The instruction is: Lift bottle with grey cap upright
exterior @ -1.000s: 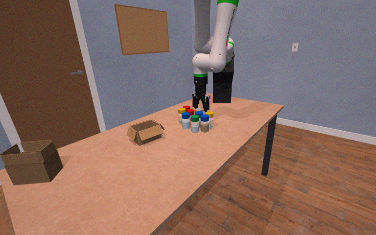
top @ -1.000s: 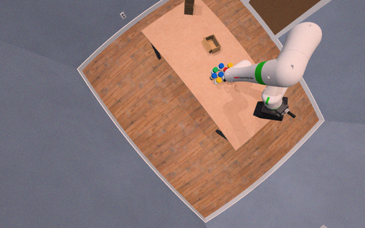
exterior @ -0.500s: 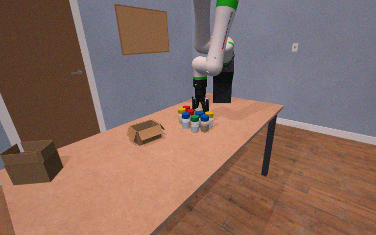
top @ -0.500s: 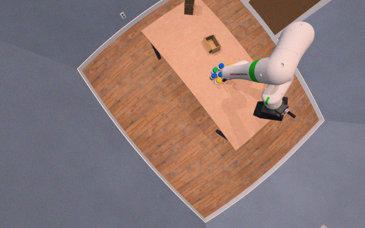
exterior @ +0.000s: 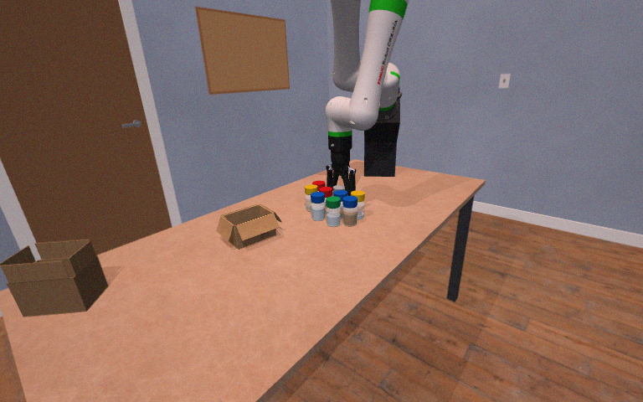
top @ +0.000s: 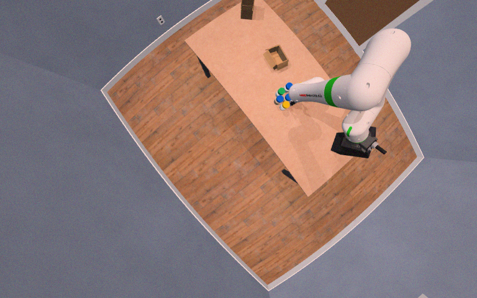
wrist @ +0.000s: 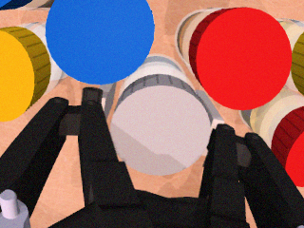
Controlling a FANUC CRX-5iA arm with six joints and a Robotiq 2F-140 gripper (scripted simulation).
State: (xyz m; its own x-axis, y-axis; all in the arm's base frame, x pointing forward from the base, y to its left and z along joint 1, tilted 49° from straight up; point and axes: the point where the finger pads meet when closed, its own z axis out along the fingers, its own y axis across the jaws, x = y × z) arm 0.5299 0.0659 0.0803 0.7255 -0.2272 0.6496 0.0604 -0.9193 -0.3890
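My gripper is now 6 cm short of the red-capped bottle and 3 cm to the left of it. From my hand the other things lie so: yellow-capped bottle (10 cm to the right, 8 cm ahead); blue bottle (5 cm to the left, 5 cm ahead).
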